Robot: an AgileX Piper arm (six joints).
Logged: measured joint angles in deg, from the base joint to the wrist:
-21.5 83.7 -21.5 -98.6 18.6 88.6
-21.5 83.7 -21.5 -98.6 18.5 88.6
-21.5 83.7 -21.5 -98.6 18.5 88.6
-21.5 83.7 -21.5 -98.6 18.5 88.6
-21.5 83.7 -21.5 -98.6 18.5 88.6
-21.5 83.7 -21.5 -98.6 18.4 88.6
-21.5 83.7 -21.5 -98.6 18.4 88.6
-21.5 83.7 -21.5 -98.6 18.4 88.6
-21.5 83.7 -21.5 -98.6 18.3 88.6
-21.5 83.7 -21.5 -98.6 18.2 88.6
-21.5 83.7 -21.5 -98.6 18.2 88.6
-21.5 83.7 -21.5 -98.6 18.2 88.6
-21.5 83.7 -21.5 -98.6 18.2 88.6
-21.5 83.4 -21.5 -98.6 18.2 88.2
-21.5 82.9 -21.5 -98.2 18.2 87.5
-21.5 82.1 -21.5 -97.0 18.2 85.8
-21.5 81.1 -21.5 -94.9 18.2 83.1
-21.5 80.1 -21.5 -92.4 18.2 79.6
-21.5 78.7 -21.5 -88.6 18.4 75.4
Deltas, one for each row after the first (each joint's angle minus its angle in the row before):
0.0 0.0 0.0 0.0 -0.1 0.0
0.0 0.0 0.0 0.0 0.0 0.0
0.0 0.0 0.0 0.0 0.0 0.0
0.0 0.0 0.0 0.0 0.0 0.0
0.0 0.0 0.0 0.0 -0.1 0.0
0.0 0.0 0.0 0.0 0.0 0.0
0.0 0.0 0.0 0.0 0.0 0.0
0.0 0.0 0.0 0.0 -0.1 0.0
0.0 0.0 0.0 0.0 -0.1 0.0
0.0 0.0 0.0 0.0 0.0 0.0
0.0 0.0 0.0 0.0 0.0 0.0
0.0 0.0 0.0 0.0 0.0 0.0
0.0 -0.3 0.0 0.0 0.0 -0.4
0.0 -0.5 0.0 0.4 0.0 -0.7
0.0 -0.8 0.0 1.2 0.0 -1.7
0.0 -1.0 0.0 2.1 0.0 -2.7
0.0 -1.0 0.0 2.5 0.0 -3.5
0.0 -1.4 0.0 3.8 0.2 -4.2

